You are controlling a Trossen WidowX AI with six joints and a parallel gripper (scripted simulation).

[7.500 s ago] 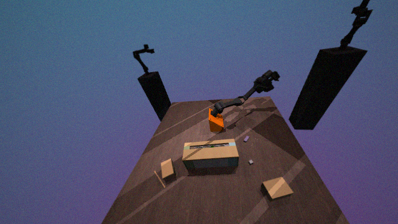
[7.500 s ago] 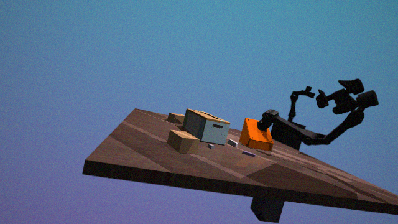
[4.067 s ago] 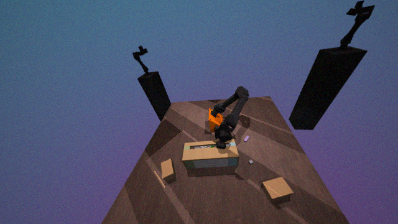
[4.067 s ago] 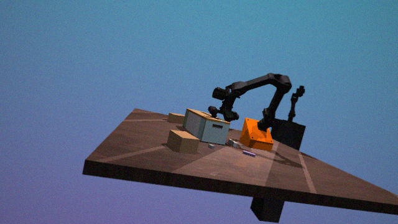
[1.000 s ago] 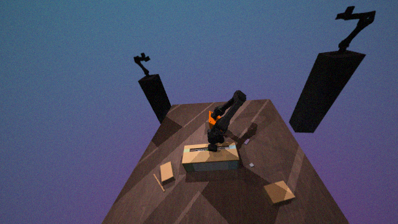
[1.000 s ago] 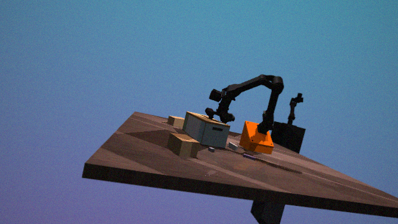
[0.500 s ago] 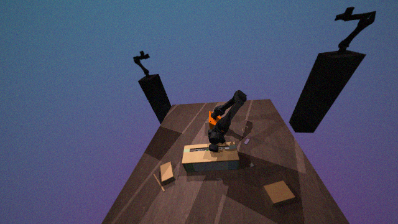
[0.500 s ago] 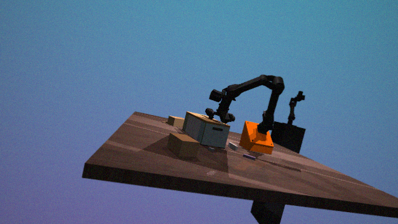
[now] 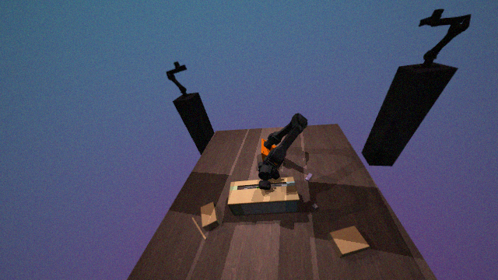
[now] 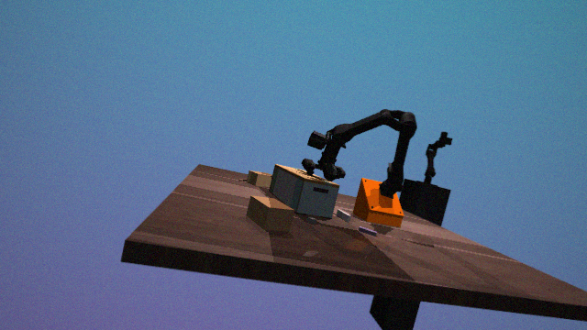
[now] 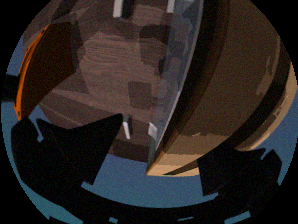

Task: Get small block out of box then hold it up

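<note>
My gripper tip is now 6 cm short of the green block and 1 cm to the left of it. Round my gripper tip: thin stick: 34 cm to the right, 27 cm ahead, 9 cm below; then box: 3 cm below, 3 cm ahead, 1 cm to the left.
</note>
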